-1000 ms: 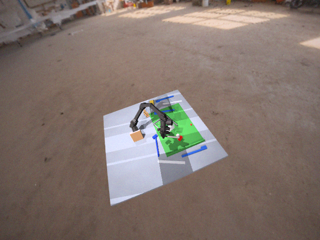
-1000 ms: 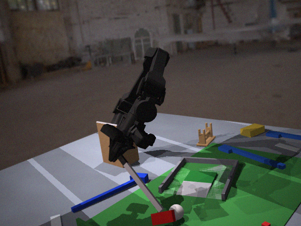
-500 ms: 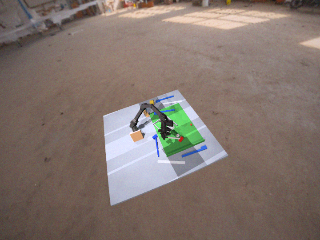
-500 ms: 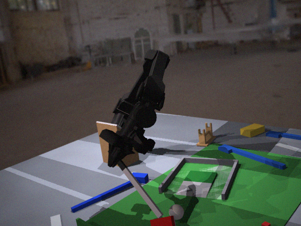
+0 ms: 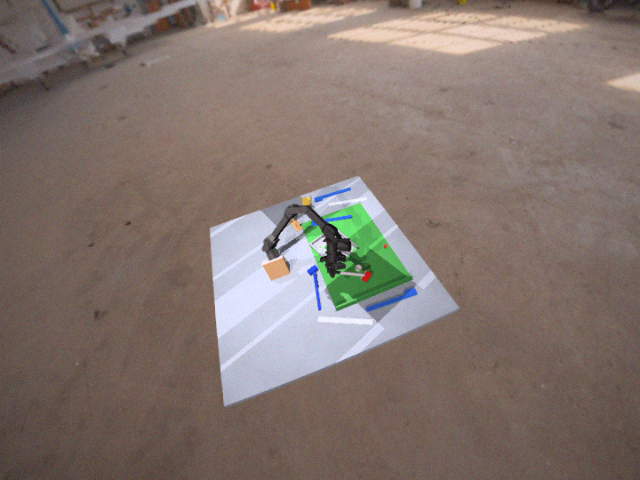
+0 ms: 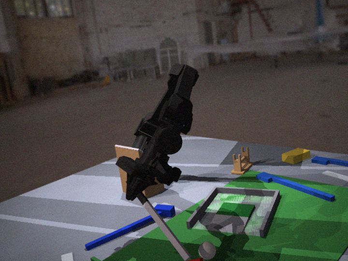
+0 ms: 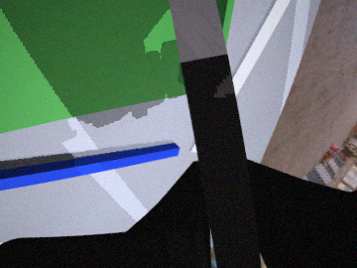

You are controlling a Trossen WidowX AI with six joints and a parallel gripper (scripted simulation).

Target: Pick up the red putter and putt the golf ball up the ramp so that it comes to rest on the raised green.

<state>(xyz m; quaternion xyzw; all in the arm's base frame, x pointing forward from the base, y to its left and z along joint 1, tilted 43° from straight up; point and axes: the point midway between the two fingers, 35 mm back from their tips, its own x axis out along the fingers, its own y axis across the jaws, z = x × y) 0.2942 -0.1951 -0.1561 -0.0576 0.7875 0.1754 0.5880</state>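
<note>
Right now my gripper tip is 110 mm short of the red putter, 10 mm to the right of it and 50 mm above it. From my gripper tip the other things lie so: white golf ball (180 mm ahead, 80 mm to the left, 120 mm below); small red cube (410 mm ahead, 160 mm to the left, 140 mm below); green mat (200 mm ahead, 250 mm to the left, 150 mm below).
</note>
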